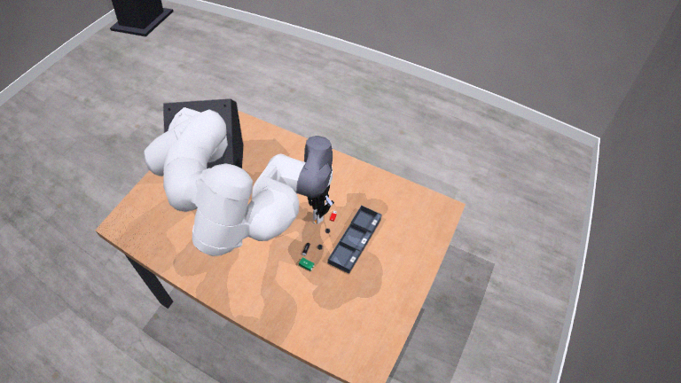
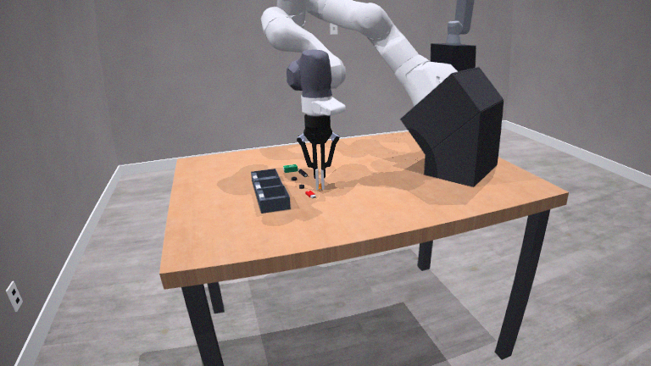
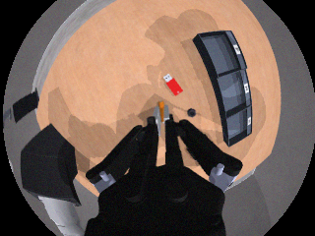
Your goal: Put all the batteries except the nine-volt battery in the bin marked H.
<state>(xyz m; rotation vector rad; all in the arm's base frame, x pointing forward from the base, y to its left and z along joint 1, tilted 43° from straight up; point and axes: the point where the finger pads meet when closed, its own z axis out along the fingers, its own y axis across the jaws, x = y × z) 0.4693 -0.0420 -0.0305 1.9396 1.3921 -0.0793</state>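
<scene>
My gripper is now 190 mm to the left of the green flat board, 40 mm short of it and 30 mm above it. The rest, counted from my hand: black cylindrical battery: 130 mm to the right, 30 mm below; then orange battery: 30 mm below.
</scene>
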